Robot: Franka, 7 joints.
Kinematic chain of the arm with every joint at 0, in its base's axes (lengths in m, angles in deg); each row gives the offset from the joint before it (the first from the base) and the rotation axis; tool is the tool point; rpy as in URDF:
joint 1: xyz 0 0 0.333 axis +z
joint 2: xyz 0 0 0 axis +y
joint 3: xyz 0 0 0.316 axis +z
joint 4: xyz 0.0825 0 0 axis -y
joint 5: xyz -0.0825 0 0.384 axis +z
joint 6: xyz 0 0 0 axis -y
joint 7: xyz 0.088 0 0 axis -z
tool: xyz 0 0 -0.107 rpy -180 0 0
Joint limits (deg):
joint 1: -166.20..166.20
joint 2: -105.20..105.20
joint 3: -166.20..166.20
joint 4: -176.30..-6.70
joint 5: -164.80..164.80
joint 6: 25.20..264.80
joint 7: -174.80..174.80
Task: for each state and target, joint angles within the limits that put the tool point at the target. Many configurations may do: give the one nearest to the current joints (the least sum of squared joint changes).
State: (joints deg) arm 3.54 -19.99 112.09 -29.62 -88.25 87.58 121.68
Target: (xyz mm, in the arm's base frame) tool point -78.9 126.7 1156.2
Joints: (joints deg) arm 5.26 -6.80 108.18 -13.88 -94.96 109.56 121.68
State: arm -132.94 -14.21 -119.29 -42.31 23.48 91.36 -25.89
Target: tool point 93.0 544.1 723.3
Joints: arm -146.34 -14.32 -128.89 -63.00 18.25 68.66 -25.89
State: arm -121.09 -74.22 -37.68 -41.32 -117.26 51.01 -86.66
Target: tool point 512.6 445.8 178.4
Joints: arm -146.85 -97.44 -43.39 -13.66 -121.79 34.23 -86.66
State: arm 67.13 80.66 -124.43 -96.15 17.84 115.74 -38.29
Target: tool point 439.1 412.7 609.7
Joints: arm 96.46 99.46 -126.62 -92.33 17.45 109.72 -38.29
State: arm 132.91 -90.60 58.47 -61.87 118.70 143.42 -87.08
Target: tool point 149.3 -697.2 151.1
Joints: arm 158.69 -105.20 97.13 -86.81 118.91 141.43 -87.08
